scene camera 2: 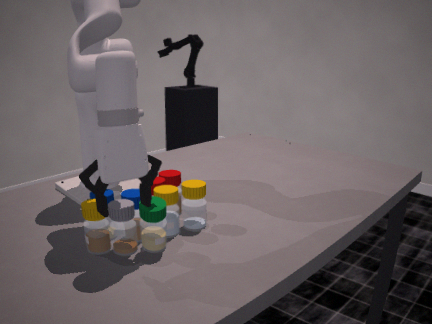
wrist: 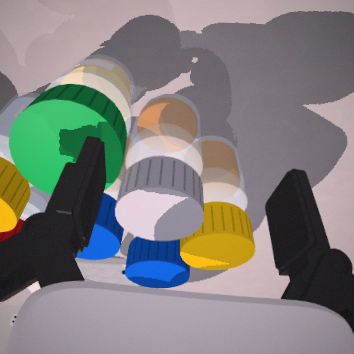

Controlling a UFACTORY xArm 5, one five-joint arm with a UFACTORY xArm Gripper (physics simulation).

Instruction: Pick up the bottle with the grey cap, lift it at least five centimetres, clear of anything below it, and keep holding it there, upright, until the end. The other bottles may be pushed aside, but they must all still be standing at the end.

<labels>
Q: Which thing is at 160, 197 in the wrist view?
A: A grey-capped bottle.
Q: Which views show my gripper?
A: Scene camera 2 and the wrist view: all of them.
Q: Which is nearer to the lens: the yellow-capped bottle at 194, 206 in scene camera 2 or the green-capped bottle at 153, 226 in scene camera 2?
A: The green-capped bottle.
</labels>
